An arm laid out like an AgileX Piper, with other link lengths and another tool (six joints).
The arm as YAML. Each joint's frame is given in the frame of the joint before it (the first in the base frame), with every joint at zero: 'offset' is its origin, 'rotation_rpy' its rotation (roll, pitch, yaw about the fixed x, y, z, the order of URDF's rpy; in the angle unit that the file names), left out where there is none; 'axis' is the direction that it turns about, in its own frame. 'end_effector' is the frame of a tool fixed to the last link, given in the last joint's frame.
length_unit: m
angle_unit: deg
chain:
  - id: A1
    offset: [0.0, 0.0, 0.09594]
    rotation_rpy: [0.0, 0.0, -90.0]
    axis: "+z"
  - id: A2
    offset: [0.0, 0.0, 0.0]
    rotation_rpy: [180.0, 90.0, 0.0]
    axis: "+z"
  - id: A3
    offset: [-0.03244, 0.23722, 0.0]
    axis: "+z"
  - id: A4
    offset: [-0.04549, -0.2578, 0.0]
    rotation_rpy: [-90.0, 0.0, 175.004]
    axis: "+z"
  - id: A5
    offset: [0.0, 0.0, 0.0]
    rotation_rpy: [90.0, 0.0, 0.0]
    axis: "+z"
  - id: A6
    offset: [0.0, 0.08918, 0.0]
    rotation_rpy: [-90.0, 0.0, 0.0]
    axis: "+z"
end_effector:
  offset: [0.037, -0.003, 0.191]
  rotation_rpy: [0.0, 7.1, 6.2]
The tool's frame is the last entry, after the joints.
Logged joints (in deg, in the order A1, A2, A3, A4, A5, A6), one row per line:
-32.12 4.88 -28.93 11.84 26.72 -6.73
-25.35 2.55 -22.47 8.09 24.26 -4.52
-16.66 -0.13 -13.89 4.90 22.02 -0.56
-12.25 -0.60 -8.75 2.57 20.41 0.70
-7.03 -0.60 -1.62 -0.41 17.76 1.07
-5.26 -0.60 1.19 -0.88 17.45 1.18
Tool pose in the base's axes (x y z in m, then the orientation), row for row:
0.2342 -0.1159 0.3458 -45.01 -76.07 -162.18
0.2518 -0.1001 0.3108 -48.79 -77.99 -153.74
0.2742 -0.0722 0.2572 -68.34 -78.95 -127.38
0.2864 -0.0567 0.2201 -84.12 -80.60 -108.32
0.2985 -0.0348 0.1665 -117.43 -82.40 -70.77
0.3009 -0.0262 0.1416 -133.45 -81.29 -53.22
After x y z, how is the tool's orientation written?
As angles about the fixed x, y, z axes (roll, pitch, yaw), in degrees.
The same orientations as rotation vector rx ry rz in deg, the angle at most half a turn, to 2 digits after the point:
101.95 -35.10 126.45
107.36 -31.04 127.32
116.72 -27.35 128.52
122.39 -23.65 126.71
129.40 -16.75 122.76
-132.92 14.77 -120.47

